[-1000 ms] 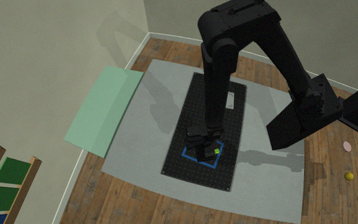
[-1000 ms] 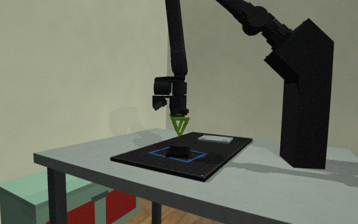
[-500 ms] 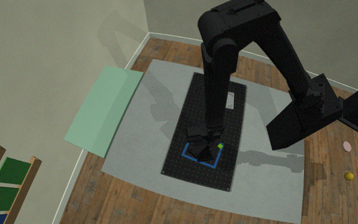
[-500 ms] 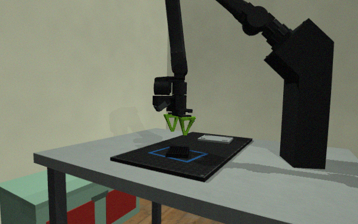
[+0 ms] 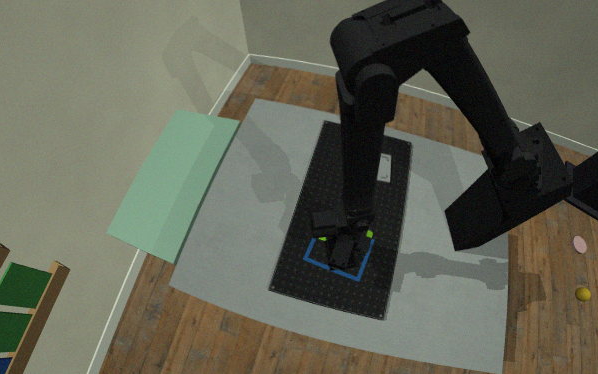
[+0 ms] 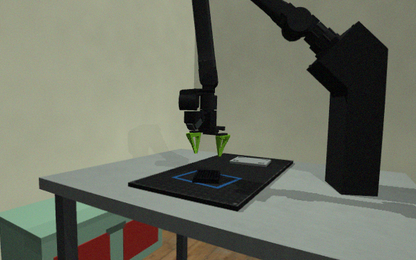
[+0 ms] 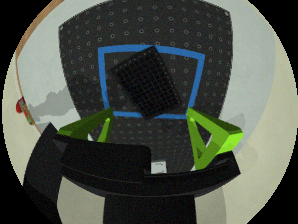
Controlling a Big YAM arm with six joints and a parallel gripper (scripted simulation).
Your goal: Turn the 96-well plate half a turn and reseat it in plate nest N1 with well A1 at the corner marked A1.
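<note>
The black 96-well plate is 8 cm below my hand. Round my hand: plate nest N1: 5 cm ahead, 34 cm to the right, 8 cm below; A1 mark: 14 cm ahead, 36 cm to the right, 8 cm below.
</note>
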